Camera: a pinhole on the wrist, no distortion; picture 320 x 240 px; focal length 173.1 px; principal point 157.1 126.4 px. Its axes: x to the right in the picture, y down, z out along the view. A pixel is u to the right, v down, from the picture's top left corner.
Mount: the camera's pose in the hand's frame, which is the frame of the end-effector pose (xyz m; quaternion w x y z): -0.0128 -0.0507 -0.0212 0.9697 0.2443 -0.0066 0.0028
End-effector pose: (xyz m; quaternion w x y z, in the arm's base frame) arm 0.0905 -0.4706 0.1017 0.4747 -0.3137 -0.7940 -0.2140
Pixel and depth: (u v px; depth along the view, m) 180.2 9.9 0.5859
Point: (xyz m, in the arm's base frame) -0.5965 -0.7358 -0.0130
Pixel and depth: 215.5 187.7 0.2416
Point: -0.1399 -0.3664 0.0491
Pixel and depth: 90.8 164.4 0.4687
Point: -0.2387 -0.3800 -0.2827
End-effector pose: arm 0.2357 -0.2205 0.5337 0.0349 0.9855 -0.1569 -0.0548
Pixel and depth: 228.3 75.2 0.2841
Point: 0.3880 -0.0165 0.3124
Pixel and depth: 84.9 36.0 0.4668
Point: 0.1531 0.2933 0.2430
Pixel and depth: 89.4 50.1 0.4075
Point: 0.1632 0.2030 0.2680
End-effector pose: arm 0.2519 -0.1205 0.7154 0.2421 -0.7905 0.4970 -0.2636
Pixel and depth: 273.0 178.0 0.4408
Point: 0.7324 -0.2647 0.5340
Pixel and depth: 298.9 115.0 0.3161
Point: 0.6496 -0.2270 0.7122
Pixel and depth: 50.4 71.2 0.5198
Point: 0.6523 0.4031 0.6791
